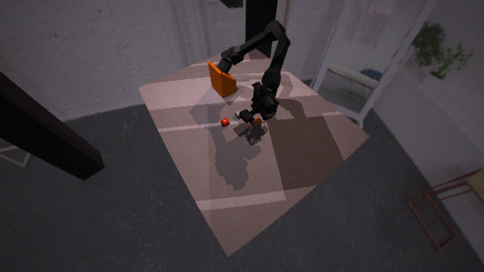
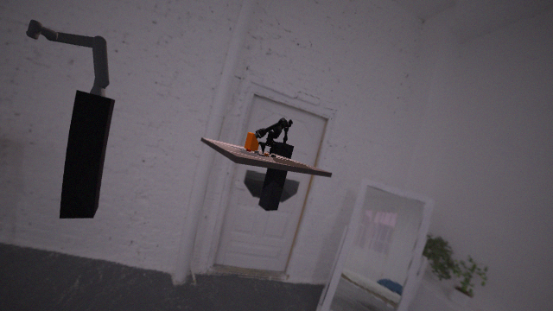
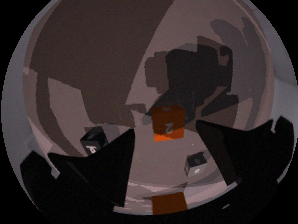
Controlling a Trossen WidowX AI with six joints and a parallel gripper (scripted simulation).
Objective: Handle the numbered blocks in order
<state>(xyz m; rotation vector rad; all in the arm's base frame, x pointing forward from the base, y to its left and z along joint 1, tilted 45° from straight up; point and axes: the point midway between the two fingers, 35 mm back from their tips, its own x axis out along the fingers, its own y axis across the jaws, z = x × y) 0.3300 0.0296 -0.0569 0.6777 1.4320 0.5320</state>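
Now: the orange block 1 cm ahead of my gripper tip. Also, from my gripper tip: red block: 13 cm to the right, 9 cm behind.
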